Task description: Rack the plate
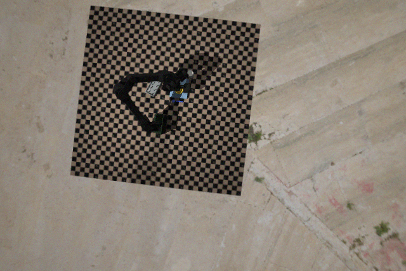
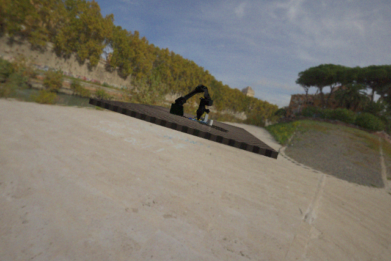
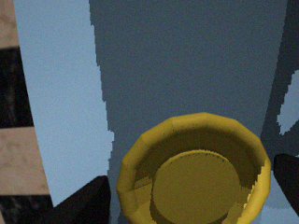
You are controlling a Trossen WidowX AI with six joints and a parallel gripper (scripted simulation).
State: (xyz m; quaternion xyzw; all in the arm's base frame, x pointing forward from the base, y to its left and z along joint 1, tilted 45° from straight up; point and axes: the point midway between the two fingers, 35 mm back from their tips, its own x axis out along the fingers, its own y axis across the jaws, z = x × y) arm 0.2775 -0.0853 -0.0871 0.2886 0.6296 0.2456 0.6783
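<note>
Now: the light blue mat 20 mm ahead of my gripper tip and 10 mm below it. Also, from my gripper tip: yellow plate (10 mm above); then white cup (110 mm ahead, 80 mm to the right, 10 mm above); then blue spoon (80 mm behind, 20 mm to the left, 10 mm below).
</note>
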